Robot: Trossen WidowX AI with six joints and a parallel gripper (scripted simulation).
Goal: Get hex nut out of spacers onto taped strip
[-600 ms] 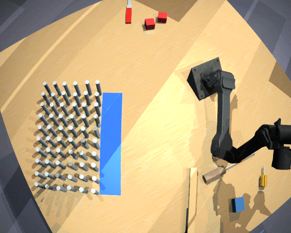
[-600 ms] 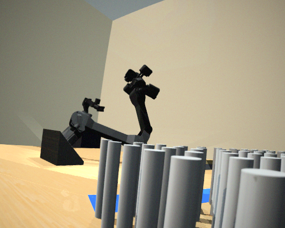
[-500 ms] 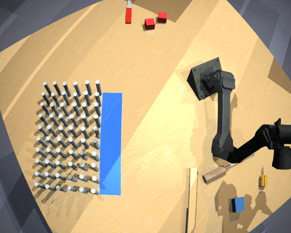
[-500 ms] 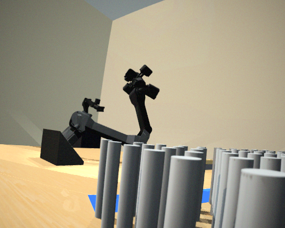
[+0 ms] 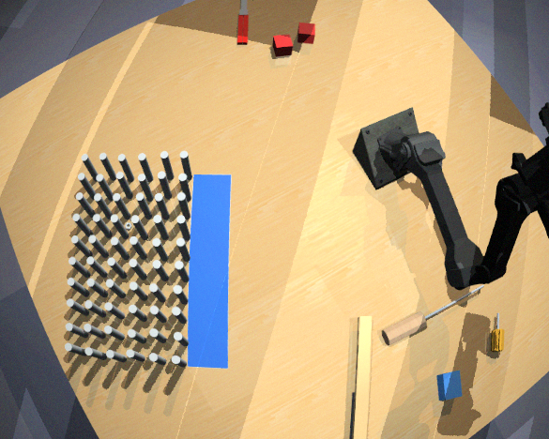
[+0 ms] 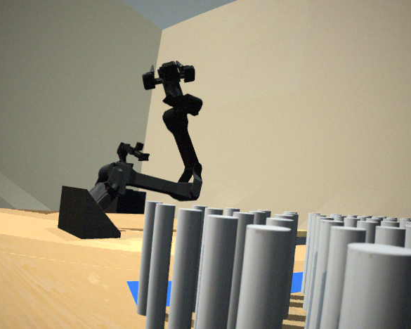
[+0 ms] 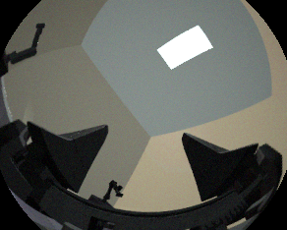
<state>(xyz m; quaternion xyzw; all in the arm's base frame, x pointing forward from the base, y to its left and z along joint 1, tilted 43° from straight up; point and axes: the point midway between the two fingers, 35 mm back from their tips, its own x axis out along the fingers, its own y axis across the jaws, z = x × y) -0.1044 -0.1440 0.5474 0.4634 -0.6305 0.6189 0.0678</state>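
Now: gripper tip 170 mm short of the thin metal hook tool, 80 mm to the right of it and 590 mm above it. Also, from my gripper tip: blue taped strip: 540 mm ahead, 260 mm to the right, 600 mm below; blue block: 260 mm ahead, 230 mm to the left, 580 mm below; yellow-handled screwdriver: 100 mm ahead, 210 mm to the left, 580 mm below.
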